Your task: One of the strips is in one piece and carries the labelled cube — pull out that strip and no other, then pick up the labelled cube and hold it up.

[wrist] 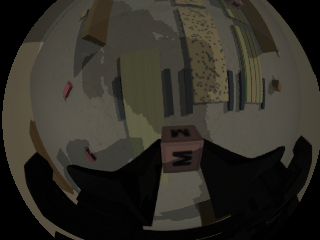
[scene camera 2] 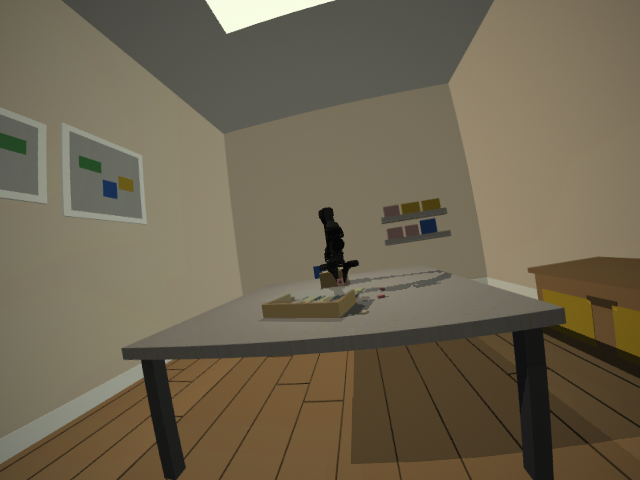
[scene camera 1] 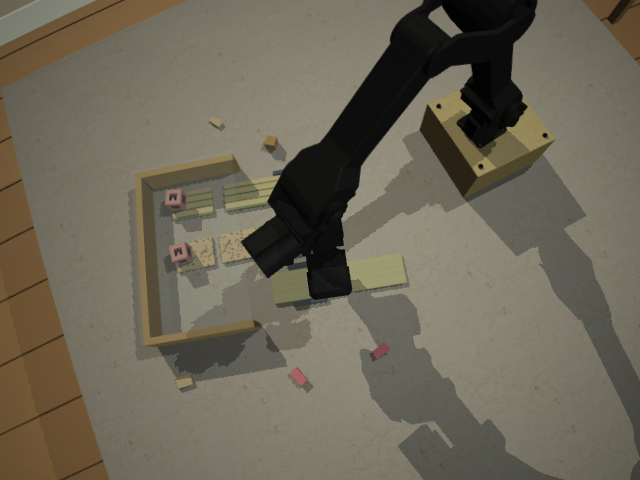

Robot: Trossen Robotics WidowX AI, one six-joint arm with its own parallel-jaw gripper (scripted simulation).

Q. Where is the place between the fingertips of the gripper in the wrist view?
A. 179,142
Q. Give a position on a wooden frame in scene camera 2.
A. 323,303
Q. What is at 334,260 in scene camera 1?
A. The gripper.
